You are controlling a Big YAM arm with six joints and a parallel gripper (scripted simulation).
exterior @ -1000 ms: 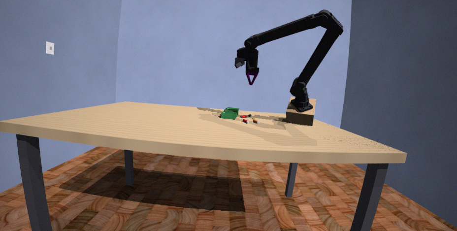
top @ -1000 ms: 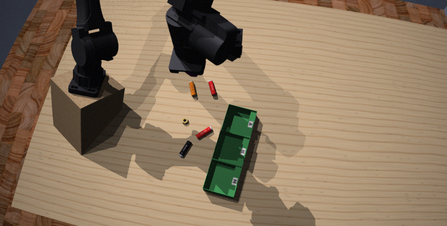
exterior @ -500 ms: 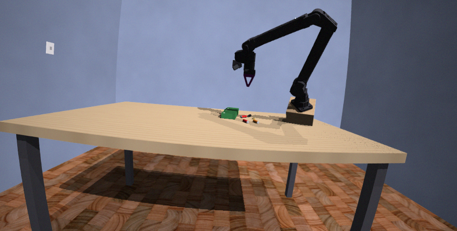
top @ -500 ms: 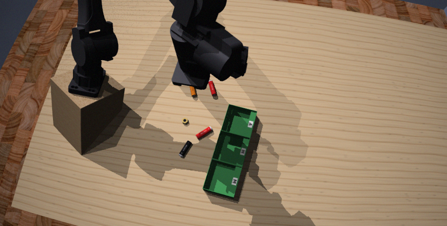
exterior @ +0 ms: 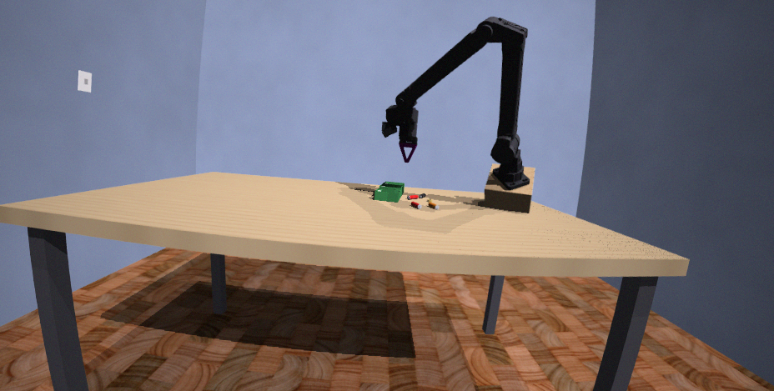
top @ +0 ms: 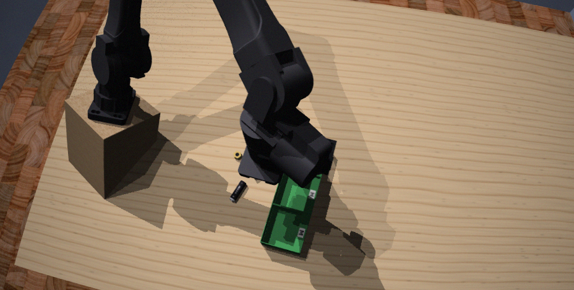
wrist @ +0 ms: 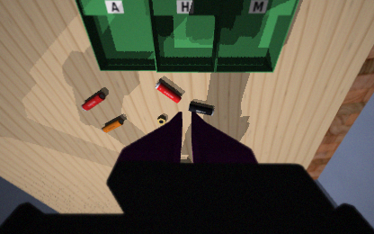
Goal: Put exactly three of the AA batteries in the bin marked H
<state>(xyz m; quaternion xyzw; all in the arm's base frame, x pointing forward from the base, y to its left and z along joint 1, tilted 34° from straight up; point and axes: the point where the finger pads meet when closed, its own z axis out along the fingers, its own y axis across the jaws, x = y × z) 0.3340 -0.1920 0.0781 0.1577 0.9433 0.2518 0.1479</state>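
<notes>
Now: the green bin 50 mm ahead of my hand, 10 mm to the right of it and 120 mm below it. The rest, counted from my hand: black AA battery (80 mm behind, 10 mm to the right, 140 mm below); orange AA battery (70 mm behind, 180 mm to the left, 140 mm below); yellow nut (90 mm behind, 80 mm to the left, 140 mm below).
</notes>
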